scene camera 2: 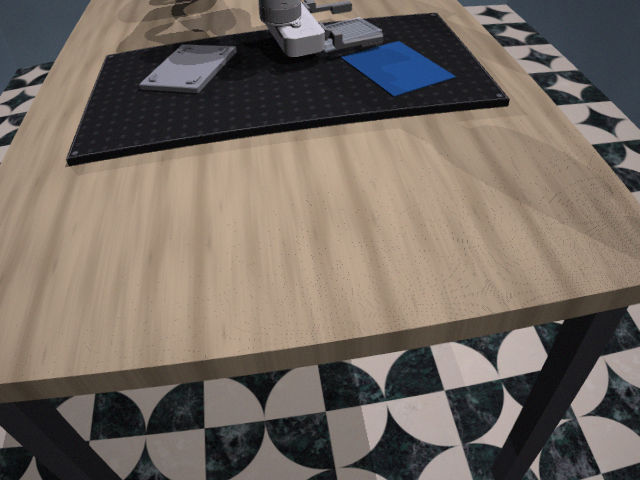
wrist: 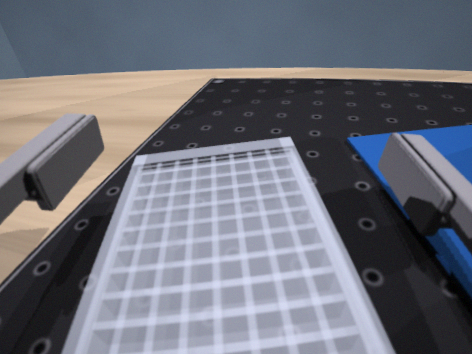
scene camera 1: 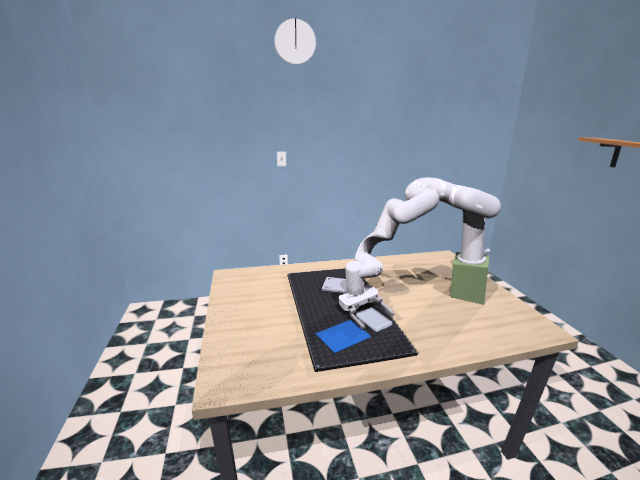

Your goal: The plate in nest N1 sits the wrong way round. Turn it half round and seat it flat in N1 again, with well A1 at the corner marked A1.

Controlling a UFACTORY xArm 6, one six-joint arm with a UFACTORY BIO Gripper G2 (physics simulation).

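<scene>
The clear plate with a grid of wells lies on the black board beside the blue patch. Its near end is cut off in the wrist view, and no A1 mark can be read. My gripper is open, with one finger on each side of the plate and a gap to each long side. A grey nest with small raised corner pieces holds no plate. No N1 label can be read, so I cannot tell whether this is N1.
The black perforated board lies on the wooden table. A flat blue patch lies by the right finger in the wrist view. The arm stands on a green block.
</scene>
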